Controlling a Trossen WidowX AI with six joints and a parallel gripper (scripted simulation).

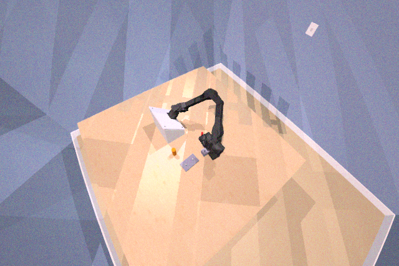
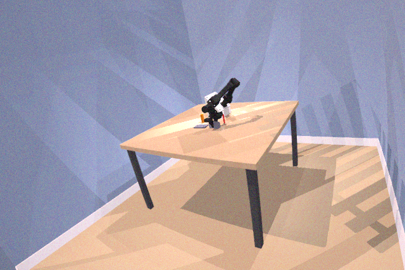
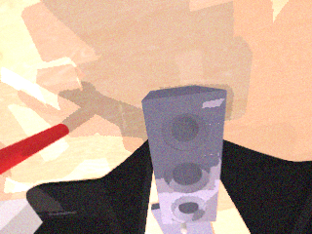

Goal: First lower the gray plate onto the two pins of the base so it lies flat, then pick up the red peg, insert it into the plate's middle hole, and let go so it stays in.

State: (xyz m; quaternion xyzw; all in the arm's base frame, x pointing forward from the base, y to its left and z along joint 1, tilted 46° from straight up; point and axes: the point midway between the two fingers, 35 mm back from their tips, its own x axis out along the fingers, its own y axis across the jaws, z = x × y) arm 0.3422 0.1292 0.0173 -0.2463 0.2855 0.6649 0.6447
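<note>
Right now my gripper tip is 16 cm to the left of the gray base. The rest, counted from my gripper tip: red peg 12 cm behind, 3 cm to the left, 3 cm above; gray plate 3 cm above; orange cylinder 21 cm to the right, 11 cm behind, 3 cm above.
</note>
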